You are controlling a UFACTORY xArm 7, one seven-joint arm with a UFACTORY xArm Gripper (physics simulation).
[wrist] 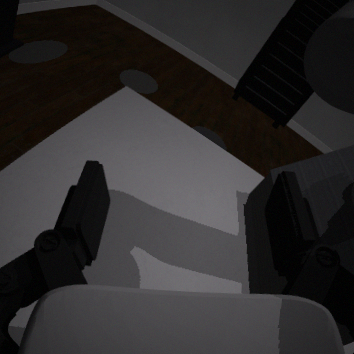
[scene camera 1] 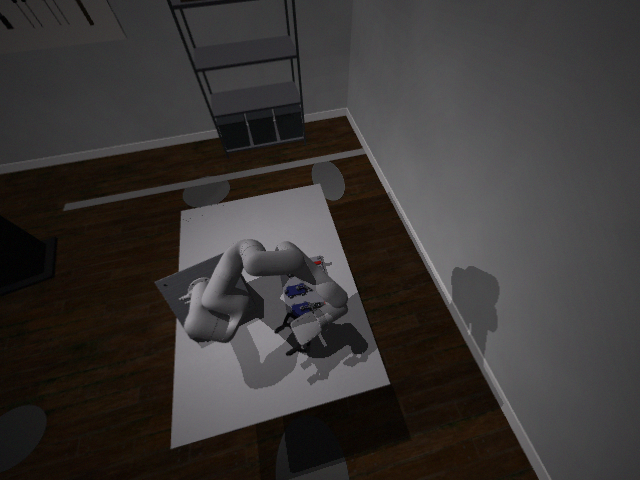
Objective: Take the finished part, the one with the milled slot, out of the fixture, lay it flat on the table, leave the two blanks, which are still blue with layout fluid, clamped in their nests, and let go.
I see my gripper (wrist: 188, 185) and a fixture plate (scene camera 1: 309, 296).
